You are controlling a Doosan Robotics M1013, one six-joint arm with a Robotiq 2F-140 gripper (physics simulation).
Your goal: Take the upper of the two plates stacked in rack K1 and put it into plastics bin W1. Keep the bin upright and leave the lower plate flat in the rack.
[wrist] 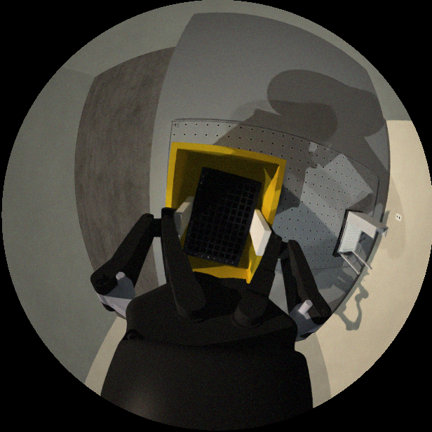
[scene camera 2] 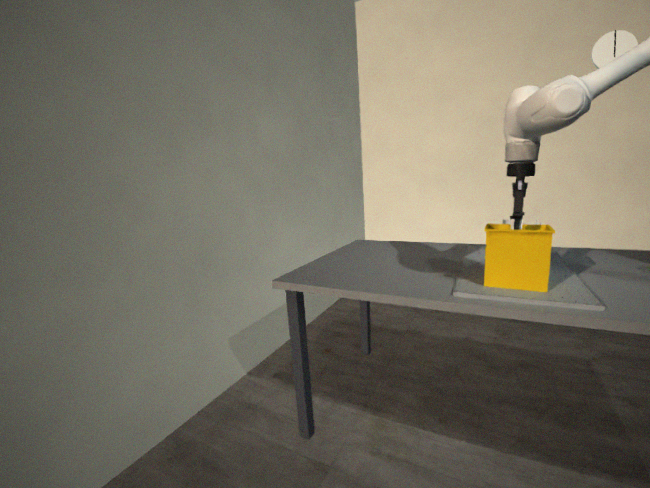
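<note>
The black gridded plate is between the white finger pads of my gripper, which is shut on it. The plate is turned slightly relative to the bin and overlaps the bin's opening in the wrist view. Bin W1 is yellow, open-topped and upright. In scene camera 2 my fingertips reach down behind its front rim, and its wall hides the plate. Rack K1 is white and stands at the right of the wrist view. A light plate with small wells shows in it and looks flat.
The bin stands on a perforated board on the grey table. Thin rods stick out beside the rack. A beige wall rises behind the table, and a grey-green wall stands at the left.
</note>
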